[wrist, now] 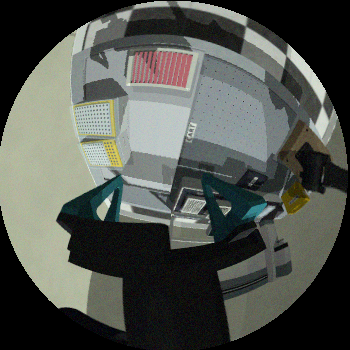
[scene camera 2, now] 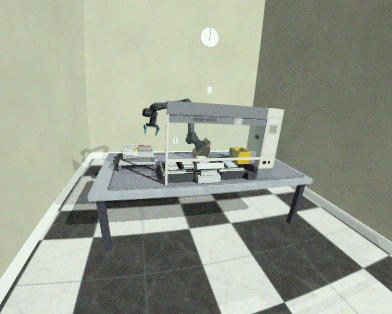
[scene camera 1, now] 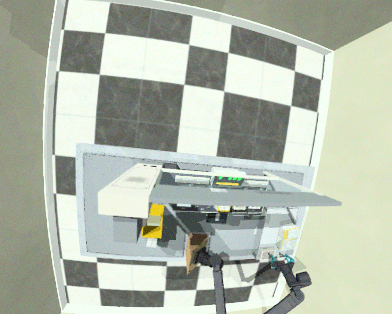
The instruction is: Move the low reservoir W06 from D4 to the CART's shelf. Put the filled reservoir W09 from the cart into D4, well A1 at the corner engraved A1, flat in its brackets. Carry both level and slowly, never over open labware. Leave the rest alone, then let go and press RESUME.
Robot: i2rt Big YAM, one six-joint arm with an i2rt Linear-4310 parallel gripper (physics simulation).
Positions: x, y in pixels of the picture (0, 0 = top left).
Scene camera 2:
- gantry housing: 173, 107
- instrument tower: 269, 146
